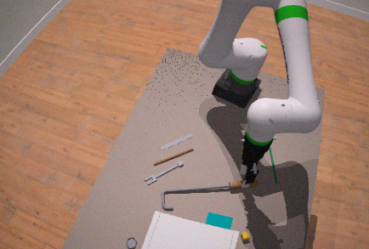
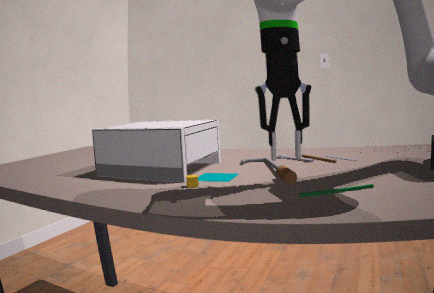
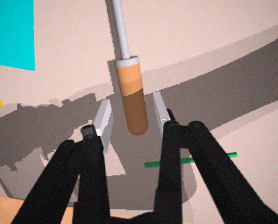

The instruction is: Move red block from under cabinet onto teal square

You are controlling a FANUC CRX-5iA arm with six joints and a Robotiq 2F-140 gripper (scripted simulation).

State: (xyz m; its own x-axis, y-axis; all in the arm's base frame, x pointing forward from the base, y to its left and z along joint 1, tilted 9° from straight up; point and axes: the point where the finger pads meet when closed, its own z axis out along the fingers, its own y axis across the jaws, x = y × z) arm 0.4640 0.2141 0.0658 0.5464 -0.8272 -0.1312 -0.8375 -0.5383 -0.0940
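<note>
Now: the wooden stick 300 mm to the right of my hand, 80 mm below it and 10 mm ahead of it. From my hand the other things lie so: teal square 200 mm ahead, 90 mm below, 10 mm to the right; long-handled tool 100 mm ahead, 90 mm to the right, 70 mm below; thin green stick 150 mm behind, 80 mm to the left, 80 mm below.
</note>
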